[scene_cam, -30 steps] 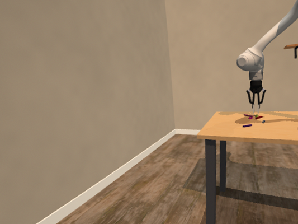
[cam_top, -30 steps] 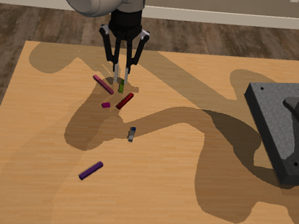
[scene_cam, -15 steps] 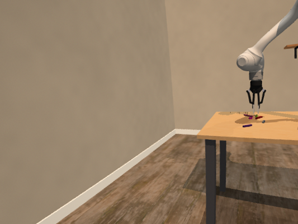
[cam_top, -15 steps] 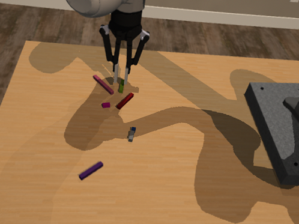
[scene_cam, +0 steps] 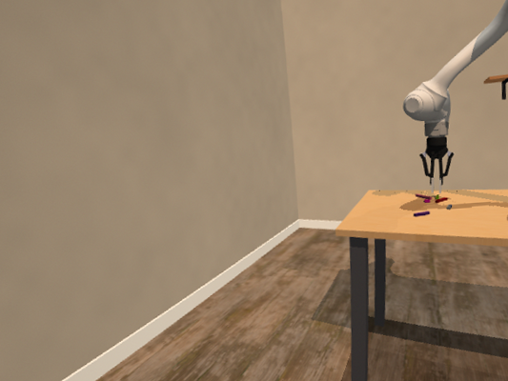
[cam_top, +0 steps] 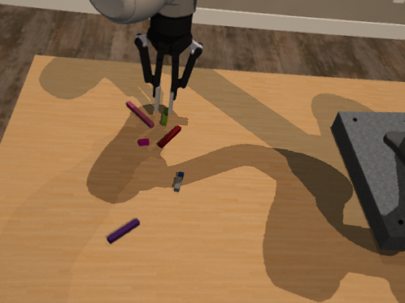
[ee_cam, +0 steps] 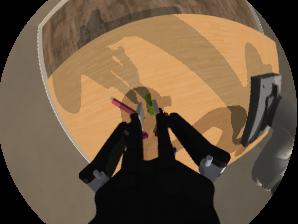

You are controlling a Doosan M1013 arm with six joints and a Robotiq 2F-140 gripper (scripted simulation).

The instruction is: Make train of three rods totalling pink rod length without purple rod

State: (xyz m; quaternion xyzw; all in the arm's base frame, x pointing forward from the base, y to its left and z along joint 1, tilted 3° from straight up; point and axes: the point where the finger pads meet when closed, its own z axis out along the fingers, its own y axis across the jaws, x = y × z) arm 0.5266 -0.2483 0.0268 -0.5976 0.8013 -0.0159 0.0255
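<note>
Right now my hand is 5 cm above the lime rod. Round my hand: magenta rod (5 cm ahead, 8 cm to the left, 5 cm below); red rod (7 cm to the left, 5 cm below); pink rod (5 cm ahead, 1 cm to the right, 5 cm below).
</note>
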